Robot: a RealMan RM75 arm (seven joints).
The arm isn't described. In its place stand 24 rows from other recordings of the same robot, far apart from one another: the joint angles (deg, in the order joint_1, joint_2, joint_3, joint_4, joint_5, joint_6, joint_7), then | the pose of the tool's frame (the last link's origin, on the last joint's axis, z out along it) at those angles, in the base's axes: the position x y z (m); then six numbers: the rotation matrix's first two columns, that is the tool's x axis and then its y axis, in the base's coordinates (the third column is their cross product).
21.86 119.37 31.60 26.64 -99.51 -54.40 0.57 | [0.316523, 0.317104, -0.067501, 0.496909, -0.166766, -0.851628, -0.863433, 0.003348, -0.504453]
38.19 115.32 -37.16 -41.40 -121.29 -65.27 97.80 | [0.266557, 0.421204, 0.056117, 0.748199, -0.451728, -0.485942, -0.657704, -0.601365, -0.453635]
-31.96 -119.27 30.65 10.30 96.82 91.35 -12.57 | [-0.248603, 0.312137, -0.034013, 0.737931, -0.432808, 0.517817, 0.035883, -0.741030, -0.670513]
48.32 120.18 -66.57 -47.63 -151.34 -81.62 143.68 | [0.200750, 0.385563, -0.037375, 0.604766, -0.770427, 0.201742, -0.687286, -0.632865, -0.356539]
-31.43 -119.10 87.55 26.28 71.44 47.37 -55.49 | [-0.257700, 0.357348, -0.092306, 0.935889, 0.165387, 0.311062, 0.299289, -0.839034, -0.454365]
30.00 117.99 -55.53 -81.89 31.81 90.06 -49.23 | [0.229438, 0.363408, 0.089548, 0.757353, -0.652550, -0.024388, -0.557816, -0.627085, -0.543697]
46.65 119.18 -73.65 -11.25 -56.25 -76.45 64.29 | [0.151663, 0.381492, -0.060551, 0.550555, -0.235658, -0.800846, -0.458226, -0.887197, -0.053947]
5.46 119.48 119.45 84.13 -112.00 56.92 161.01 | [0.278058, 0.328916, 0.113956, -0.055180, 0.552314, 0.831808, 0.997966, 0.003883, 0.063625]
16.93 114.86 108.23 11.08 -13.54 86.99 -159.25 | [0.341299, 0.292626, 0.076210, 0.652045, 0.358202, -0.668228, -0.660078, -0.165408, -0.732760]
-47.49 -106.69 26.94 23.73 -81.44 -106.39 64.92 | [-0.161680, 0.389689, 0.102916, 0.331966, 0.620278, 0.710671, 0.503739, -0.753545, 0.422394]
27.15 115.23 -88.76 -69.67 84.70 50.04 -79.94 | [0.130102, 0.384103, -0.011404, 0.912771, -0.059222, -0.404157, -0.250445, -0.862778, -0.439194]
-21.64 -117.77 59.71 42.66 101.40 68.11 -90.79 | [-0.295485, 0.336253, -0.006460, 0.719985, 0.497215, 0.484148, 0.666497, -0.689818, -0.282723]
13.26 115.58 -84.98 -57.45 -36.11 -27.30 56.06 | [0.267710, 0.387522, 0.060652, 0.664029, -0.078581, -0.743566, -0.731492, -0.274252, -0.624263]
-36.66 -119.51 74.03 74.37 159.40 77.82 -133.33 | [-0.194369, 0.396546, 0.025491, 0.829457, 0.499258, -0.250486, 0.272029, -0.752724, -0.599505]
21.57 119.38 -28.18 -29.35 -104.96 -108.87 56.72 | [0.277136, 0.259442, 0.020368, 0.617829, -0.046330, -0.784947, -0.338892, -0.916479, -0.212647]
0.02 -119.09 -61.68 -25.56 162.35 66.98 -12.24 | [-0.350530, 0.220388, -0.038228, 0.658953, 0.047578, 0.750678, 0.741890, -0.205657, -0.638204]
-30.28 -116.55 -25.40 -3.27 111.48 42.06 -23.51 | [-0.384459, 0.344876, -0.023110, 0.605867, 0.383884, 0.696820, 0.764893, -0.040212, -0.642901]
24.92 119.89 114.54 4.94 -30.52 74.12 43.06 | [0.319896, 0.321617, -0.010715, -0.389697, 0.053987, 0.919359, 0.872714, 0.340467, 0.349932]
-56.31 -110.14 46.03 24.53 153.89 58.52 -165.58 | [-0.245201, 0.458912, 0.022525, 0.130290, 0.916188, 0.378977, 0.920530, 0.030208, -0.389502]
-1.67 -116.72 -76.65 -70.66 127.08 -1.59 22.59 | [-0.289856, 0.332023, 0.000183, 0.543040, 0.402451, 0.736981, 0.821004, -0.070265, -0.566582]
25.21 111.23 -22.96 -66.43 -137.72 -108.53 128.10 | [0.316531, 0.289985, 0.151623, 0.377649, -0.846472, -0.375321, -0.925586, -0.333758, -0.178595]
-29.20 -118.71 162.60 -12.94 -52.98 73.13 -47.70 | [-0.347305, 0.322764, -0.000914, 0.593229, 0.217237, 0.775170, 0.775596, -0.412238, -0.478028]
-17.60 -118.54 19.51 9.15 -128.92 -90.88 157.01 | [-0.365299, 0.269522, 0.095493, 0.640619, -0.405977, 0.651759, 0.731466, 0.064435, -0.678827]
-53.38 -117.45 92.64 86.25 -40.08 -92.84 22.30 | [-0.019648, 0.346235, -0.024314, 0.916685, 0.308990, -0.253404, 0.225282, -0.923346, -0.310935]
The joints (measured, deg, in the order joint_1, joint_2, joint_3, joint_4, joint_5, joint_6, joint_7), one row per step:
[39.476 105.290 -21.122 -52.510 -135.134 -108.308 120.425]
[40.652 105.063 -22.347 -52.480 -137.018 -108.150 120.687]
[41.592 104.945 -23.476 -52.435 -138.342 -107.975 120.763]
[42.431 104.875 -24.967 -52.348 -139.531 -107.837 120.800]
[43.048 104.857 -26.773 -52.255 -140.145 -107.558 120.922]
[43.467 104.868 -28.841 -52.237 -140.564 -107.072 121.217]
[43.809 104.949 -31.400 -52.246 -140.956 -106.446 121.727]
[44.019 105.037 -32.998 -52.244 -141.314 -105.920 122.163]
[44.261 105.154 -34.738 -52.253 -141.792 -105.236 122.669]
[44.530 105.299 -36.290 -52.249 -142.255 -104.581 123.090]
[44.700 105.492 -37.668 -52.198 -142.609 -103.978 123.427]
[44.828 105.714 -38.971 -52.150 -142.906 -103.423 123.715]
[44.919 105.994 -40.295 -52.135 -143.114 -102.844 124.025]
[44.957 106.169 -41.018 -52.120 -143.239 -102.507 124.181]
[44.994 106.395 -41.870 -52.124 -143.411 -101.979 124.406]
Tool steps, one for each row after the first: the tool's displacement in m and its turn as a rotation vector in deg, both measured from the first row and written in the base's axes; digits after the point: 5 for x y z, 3 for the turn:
[-0.00381 0.00444 -0.00184 -1.443 -2.242 0.162]
[-0.00736 0.00808 -0.00382 -2.566 -4.037 0.541]
[-0.01081 0.01114 -0.00678 -3.943 -5.940 1.031]
[-0.01419 0.01381 -0.01030 -5.213 -7.617 1.596]
[-0.01678 0.01616 -0.01406 -6.366 -9.368 1.976]
[-0.01916 0.01830 -0.01907 -7.733 -11.383 2.240]
[-0.02026 0.01973 -0.02244 -8.511 -12.717 2.226]
[-0.02130 0.02148 -0.02616 -9.258 -14.268 2.161]
[-0.02248 0.02322 -0.02978 -9.892 -15.684 2.186]
[-0.02320 0.02440 -0.03359 -10.483 -16.843 2.210]
[-0.02381 0.02526 -0.03749 -11.059 -17.888 2.275]
[-0.02452 0.02598 -0.04179 -11.609 -18.849 2.373]
[-0.02482 0.02630 -0.04431 -11.909 -19.373 2.429]
[-0.02507 0.02693 -0.04730 -12.135 -20.030 2.449]

